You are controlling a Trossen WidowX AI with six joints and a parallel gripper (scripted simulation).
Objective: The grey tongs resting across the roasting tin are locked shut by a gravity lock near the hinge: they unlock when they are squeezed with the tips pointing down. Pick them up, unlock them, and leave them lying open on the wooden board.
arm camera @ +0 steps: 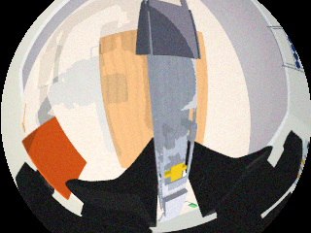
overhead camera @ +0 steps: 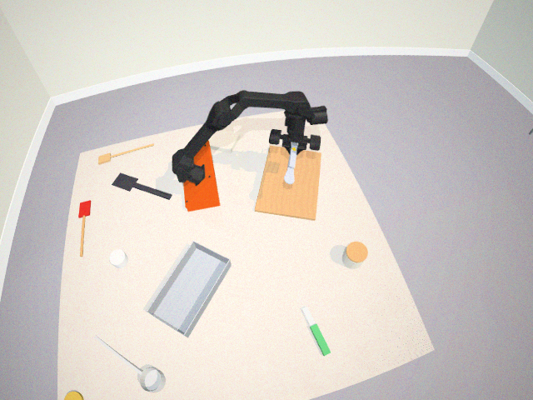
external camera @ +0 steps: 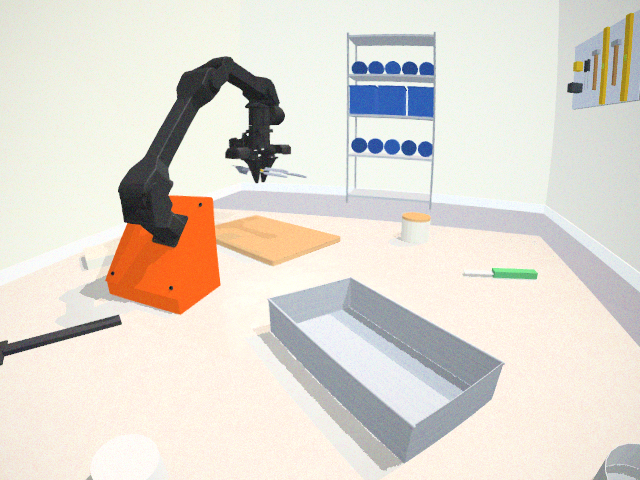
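Right now my gripper tip is 150 mm above the wooden board. The rest, counted from my gripper tip: yellow lock piece: 40 mm above; then grey roasting tin: 420 mm ahead, 440 mm to the right, 130 mm below; then cork-lidded jar: 400 mm ahead, 150 mm to the left, 120 mm below.
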